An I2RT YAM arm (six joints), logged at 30 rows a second.
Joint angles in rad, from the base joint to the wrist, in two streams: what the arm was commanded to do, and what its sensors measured. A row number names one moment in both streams.
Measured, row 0: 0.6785, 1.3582, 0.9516, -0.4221, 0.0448, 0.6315
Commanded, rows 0 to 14: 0.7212, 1.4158, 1.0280, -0.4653, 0.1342, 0.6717; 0.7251, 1.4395, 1.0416, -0.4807, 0.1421, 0.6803; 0.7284, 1.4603, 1.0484, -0.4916, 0.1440, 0.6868; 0.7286, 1.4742, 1.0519, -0.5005, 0.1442, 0.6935; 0.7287, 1.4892, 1.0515, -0.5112, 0.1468, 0.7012; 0.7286, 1.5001, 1.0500, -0.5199, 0.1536, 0.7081; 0.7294, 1.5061, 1.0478, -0.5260, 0.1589, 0.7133; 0.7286, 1.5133, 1.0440, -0.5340, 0.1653, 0.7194; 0.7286, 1.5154, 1.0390, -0.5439, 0.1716, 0.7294; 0.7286, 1.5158, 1.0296, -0.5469, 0.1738, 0.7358; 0.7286, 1.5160, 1.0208, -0.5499, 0.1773, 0.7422; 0.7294, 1.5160, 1.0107, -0.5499, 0.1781, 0.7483; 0.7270, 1.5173, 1.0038, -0.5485, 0.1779, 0.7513; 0.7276, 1.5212, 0.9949, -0.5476, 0.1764, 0.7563; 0.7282, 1.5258, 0.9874, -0.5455, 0.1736, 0.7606
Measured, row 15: 0.7280, 1.5326, 1.0035, -0.5217, 0.1448, 0.7277
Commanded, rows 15 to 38: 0.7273, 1.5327, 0.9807, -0.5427, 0.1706, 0.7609; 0.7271, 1.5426, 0.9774, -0.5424, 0.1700, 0.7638; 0.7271, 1.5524, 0.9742, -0.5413, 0.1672, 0.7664; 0.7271, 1.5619, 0.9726, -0.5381, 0.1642, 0.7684; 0.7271, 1.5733, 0.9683, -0.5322, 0.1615, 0.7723; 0.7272, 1.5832, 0.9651, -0.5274, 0.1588, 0.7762; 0.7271, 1.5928, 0.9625, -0.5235, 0.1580, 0.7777; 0.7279, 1.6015, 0.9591, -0.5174, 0.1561, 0.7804; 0.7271, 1.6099, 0.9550, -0.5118, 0.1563, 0.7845; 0.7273, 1.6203, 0.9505, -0.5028, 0.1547, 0.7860; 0.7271, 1.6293, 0.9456, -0.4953, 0.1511, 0.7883; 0.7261, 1.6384, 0.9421, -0.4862, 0.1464, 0.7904; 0.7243, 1.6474, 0.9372, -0.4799, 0.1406, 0.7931; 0.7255, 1.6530, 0.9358, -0.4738, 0.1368, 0.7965; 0.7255, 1.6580, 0.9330, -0.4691, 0.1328, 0.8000; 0.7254, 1.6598, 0.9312, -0.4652, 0.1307, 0.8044; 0.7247, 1.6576, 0.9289, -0.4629, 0.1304, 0.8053; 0.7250, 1.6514, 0.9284, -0.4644, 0.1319, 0.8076; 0.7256, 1.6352, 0.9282, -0.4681, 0.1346, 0.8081; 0.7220, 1.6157, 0.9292, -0.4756, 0.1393, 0.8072; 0.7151, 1.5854, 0.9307, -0.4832, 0.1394, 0.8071; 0.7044, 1.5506, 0.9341, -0.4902, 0.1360, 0.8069; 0.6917, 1.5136, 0.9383, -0.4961, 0.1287, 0.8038; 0.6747, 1.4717, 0.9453, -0.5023, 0.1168, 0.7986
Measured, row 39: 0.7063, 1.5925, 0.9245, -0.4847, 0.1177, 0.8021
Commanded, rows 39 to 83: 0.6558, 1.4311, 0.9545, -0.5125, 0.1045, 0.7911; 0.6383, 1.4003, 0.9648, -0.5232, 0.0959, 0.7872; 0.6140, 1.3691, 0.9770, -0.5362, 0.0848, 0.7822; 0.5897, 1.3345, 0.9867, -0.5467, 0.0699, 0.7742; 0.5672, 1.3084, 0.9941, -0.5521, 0.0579, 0.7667; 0.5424, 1.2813, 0.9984, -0.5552, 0.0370, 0.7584; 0.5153, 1.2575, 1.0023, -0.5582, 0.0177, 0.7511; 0.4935, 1.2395, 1.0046, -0.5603, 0.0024, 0.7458; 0.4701, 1.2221, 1.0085, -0.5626, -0.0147, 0.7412; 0.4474, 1.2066, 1.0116, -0.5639, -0.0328, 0.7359; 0.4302, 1.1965, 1.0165, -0.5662, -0.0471, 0.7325; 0.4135, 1.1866, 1.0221, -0.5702, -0.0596, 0.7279; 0.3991, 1.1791, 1.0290, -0.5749, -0.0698, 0.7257; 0.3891, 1.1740, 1.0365, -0.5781, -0.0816, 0.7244; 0.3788, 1.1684, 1.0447, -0.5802, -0.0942, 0.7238; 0.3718, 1.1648, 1.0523, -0.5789, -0.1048, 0.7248; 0.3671, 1.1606, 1.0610, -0.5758, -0.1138, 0.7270; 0.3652, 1.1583, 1.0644, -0.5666, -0.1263, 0.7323; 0.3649, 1.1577, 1.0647, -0.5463, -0.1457, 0.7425; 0.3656, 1.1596, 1.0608, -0.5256, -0.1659, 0.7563; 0.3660, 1.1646, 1.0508, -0.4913, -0.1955, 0.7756; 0.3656, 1.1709, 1.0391, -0.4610, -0.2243, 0.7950; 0.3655, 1.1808, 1.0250, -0.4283, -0.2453, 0.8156; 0.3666, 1.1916, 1.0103, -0.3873, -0.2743, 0.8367; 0.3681, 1.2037, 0.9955, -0.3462, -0.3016, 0.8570; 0.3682, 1.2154, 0.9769, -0.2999, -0.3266, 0.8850; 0.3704, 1.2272, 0.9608, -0.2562, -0.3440, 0.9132; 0.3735, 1.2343, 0.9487, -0.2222, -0.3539, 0.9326; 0.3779, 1.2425, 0.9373, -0.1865, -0.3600, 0.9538; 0.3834, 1.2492, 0.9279, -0.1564, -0.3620, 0.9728; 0.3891, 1.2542, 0.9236, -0.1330, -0.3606, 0.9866; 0.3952, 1.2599, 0.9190, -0.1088, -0.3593, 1.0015; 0.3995, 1.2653, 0.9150, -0.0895, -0.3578, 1.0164; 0.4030, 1.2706, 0.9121, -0.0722, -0.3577, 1.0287; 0.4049, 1.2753, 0.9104, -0.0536, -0.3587, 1.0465; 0.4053, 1.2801, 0.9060, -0.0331, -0.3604, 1.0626; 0.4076, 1.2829, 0.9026, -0.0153, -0.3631, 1.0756; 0.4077, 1.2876, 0.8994, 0.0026, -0.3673, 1.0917; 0.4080, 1.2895, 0.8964, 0.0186, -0.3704, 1.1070; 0.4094, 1.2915, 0.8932, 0.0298, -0.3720, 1.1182; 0.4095, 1.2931, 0.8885, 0.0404, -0.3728, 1.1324; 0.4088, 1.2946, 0.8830, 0.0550, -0.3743, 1.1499; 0.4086, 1.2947, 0.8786, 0.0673, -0.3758, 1.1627; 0.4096, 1.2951, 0.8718, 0.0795, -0.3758, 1.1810; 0.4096, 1.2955, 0.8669, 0.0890, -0.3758, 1.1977
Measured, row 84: 0.4057, 1.3037, 0.8776, -0.0166, -0.3611, 1.1248
